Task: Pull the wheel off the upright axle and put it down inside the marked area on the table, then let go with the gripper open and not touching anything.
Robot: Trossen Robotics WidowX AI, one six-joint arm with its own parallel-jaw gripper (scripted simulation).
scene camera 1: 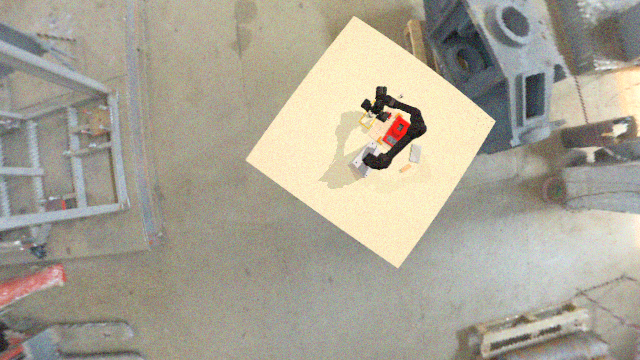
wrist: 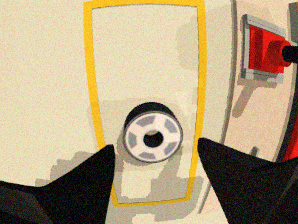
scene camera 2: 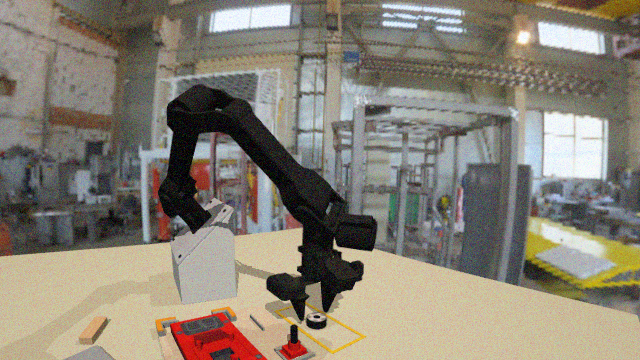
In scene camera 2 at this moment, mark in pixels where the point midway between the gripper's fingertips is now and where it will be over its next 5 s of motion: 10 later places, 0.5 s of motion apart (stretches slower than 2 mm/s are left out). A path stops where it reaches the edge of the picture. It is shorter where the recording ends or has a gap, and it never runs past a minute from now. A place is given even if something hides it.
My gripper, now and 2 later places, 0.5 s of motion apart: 313,315; 303,285; 278,264
